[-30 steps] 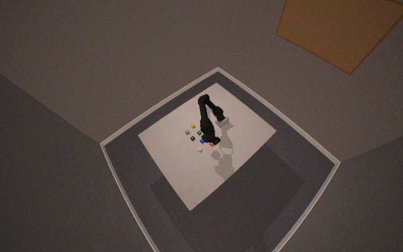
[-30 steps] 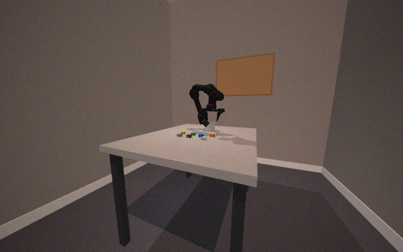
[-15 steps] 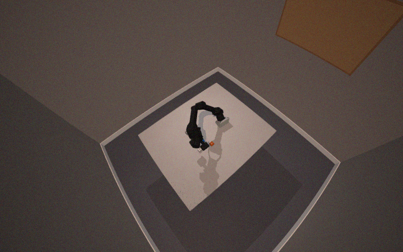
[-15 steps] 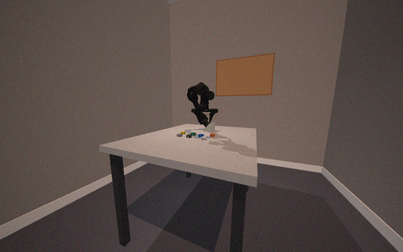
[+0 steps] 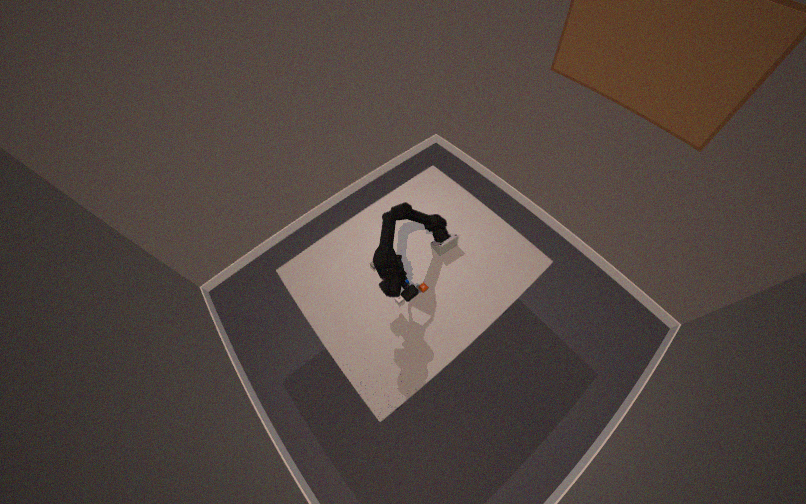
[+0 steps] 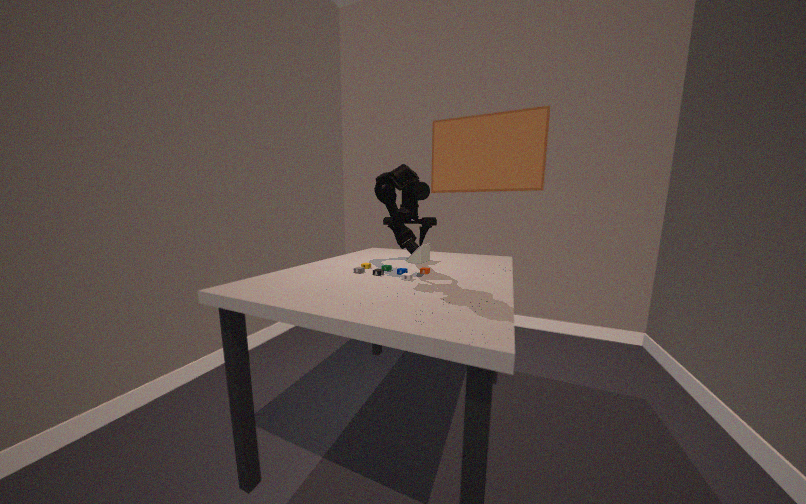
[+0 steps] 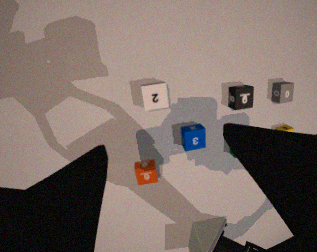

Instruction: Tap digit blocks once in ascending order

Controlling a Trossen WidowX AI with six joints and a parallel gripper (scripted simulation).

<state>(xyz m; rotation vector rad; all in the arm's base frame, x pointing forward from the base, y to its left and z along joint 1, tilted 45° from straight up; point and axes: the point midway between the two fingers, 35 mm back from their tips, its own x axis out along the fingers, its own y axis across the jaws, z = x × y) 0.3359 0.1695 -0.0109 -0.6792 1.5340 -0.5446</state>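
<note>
Right now the grey block is 1 cm ahead of my gripper tip, 22 cm to the right of it and 11 cm below it. Also, from my gripper tip: blue block: 6 cm behind, 6 cm to the right, 11 cm below; then white block: 1 cm ahead, 11 cm below; then orange block: 11 cm behind, 1 cm to the left, 11 cm below.
</note>
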